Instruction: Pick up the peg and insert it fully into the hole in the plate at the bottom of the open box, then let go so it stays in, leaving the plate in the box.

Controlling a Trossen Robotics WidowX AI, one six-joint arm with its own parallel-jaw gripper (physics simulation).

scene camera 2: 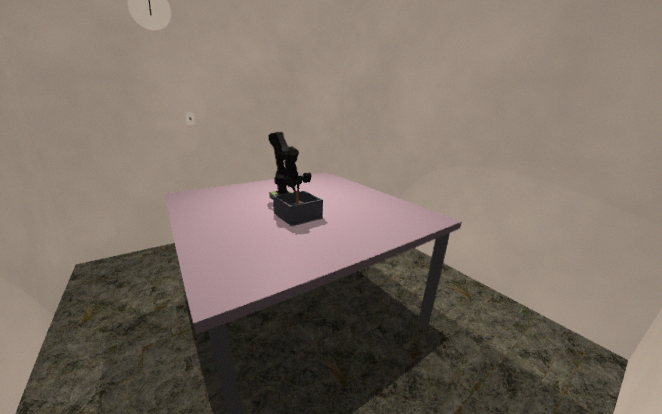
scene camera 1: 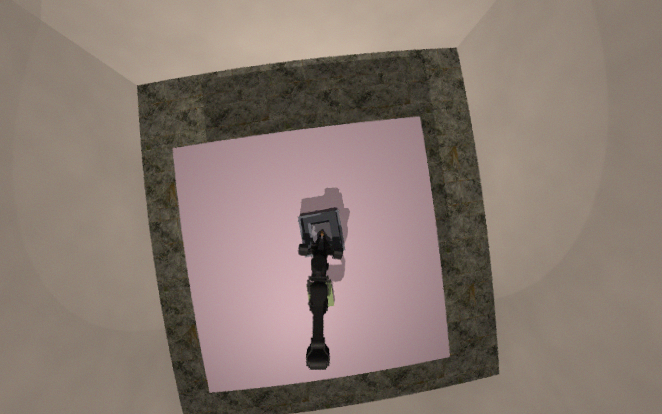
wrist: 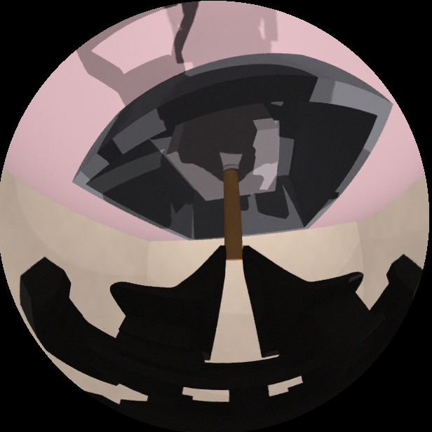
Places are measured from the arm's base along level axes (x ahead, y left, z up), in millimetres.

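Where they show: gripper, between the fingertips: point(scene camera 2: 296, 191) point(scene camera 1: 322, 235); arm's base, origin of its link: point(scene camera 2: 282, 192).
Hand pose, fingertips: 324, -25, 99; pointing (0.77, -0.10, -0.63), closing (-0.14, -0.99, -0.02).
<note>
Each offset is from my fingertips to the top centre of the thing, as dx, dy, dz. Level surfaces: height alone.
The brown peg {+4, +0, +7} point(scene camera 2: 297, 197) point(wrist: 232, 215) is held by its upper end between my fingertips, and its lower part reaches down into the open dark grey box {+3, +2, -33} point(scene camera 1: 320, 214) point(scene camera 2: 306, 214) point(wrist: 352, 95). My gripper point(scene camera 2: 298, 187) point(wrist: 233, 250) is shut on the peg, above the box. The greyish plate point(wrist: 197, 175) lies at the bottom of the box, partly in shadow. In the wrist view the peg's lower end is over the plate, beside a small curved line. The hole cannot be made out clearly, and I cannot tell whether the peg's tip is inside it.
The box stands on the pink table {dz -130} point(scene camera 1: 250, 310) point(scene camera 2: 240, 260) point(wrist: 45, 120), with its walls around the peg. A yellow-green object point(scene camera 1: 331, 295) point(scene camera 2: 272, 195) lies beside the arm's base side of the box, partly hidden by the arm.
</note>
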